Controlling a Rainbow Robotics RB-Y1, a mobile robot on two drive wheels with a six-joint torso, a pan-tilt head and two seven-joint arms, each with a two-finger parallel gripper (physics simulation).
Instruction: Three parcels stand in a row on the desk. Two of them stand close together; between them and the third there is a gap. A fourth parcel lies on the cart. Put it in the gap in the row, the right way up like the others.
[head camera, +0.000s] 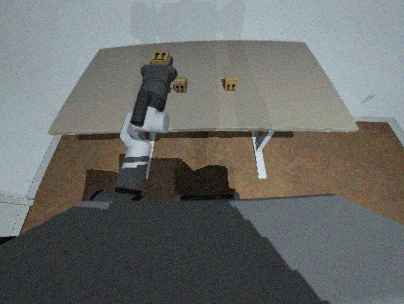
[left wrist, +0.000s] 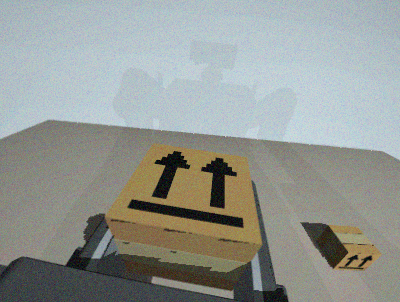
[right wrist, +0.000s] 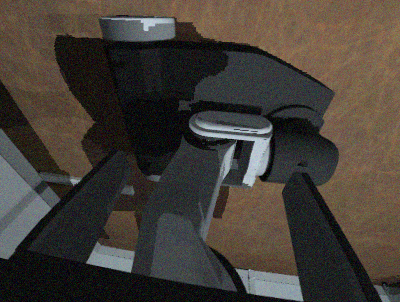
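Observation:
The held parcel (head camera: 160, 57) (left wrist: 185, 190) is in my left gripper (head camera: 159, 65) (left wrist: 196, 180), which is shut on it over the far left part of the desk (head camera: 290, 75) (left wrist: 45, 175). Its face with two arrows is turned up toward the cameras, the arrows pointing away from the gripper. Two parcels stand on the desk, a middle one (head camera: 180, 84) and a right one (head camera: 230, 83), arrows up, with a wide space between them. One standing parcel (left wrist: 356, 248) shows at the lower right of the left wrist view. The third row parcel and the cart do not show. My right gripper (right wrist: 204, 171) is open and empty.
My left arm (head camera: 145, 120) reaches over the desk's front edge and covers part of its left side. A pale wall (head camera: 200, 20) (left wrist: 325, 60) stands behind the desk. In the right wrist view, dark robot base parts (right wrist: 260, 75) are over the brown floor (right wrist: 360, 125).

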